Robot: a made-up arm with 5 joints. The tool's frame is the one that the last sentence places.
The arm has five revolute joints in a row. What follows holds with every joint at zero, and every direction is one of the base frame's.
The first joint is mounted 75 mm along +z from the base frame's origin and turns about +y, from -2.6 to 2.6 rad.
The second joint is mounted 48 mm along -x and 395 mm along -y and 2 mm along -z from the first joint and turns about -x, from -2.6 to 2.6 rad.
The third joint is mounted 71 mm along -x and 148 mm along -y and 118 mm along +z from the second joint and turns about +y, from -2.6 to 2.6 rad.
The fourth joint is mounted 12 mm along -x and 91 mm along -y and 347 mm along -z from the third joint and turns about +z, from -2.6 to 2.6 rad.
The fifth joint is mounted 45 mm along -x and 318 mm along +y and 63 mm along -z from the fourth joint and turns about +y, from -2.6 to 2.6 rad.
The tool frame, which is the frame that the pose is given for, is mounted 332 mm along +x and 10 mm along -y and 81 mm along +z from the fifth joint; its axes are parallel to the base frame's.
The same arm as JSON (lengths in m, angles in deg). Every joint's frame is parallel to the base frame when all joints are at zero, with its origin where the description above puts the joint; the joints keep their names.
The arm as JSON. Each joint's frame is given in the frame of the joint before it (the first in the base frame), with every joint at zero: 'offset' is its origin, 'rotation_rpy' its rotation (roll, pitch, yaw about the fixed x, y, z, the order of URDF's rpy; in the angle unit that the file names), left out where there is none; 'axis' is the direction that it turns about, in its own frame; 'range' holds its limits. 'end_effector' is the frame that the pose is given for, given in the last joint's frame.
{"length_unit": "m", "angle_unit": "deg", "chain": [
  {"id": "joint 1", "offset": [0.0, 0.0, 0.075], "axis": [0.0, 1.0, 0.0], "range": [-148.97, 148.97]},
  {"id": "joint 2", "offset": [-0.048, -0.395, -0.002], "axis": [-1.0, 0.0, 0.0], "range": [-148.97, 148.97]},
  {"id": "joint 3", "offset": [-0.071, -0.148, 0.118], "axis": [0.0, 1.0, 0.0], "range": [-148.97, 148.97]},
  {"id": "joint 4", "offset": [-0.012, -0.091, -0.347], "axis": [0.0, 0.0, 1.0], "range": [-148.97, 148.97]},
  {"id": "joint 5", "offset": [-0.045, 0.318, -0.063], "axis": [0.0, 1.0, 0.0], "range": [-148.97, 148.97]}
], "end_effector": {"offset": [0.332, -0.01, 0.081]}}

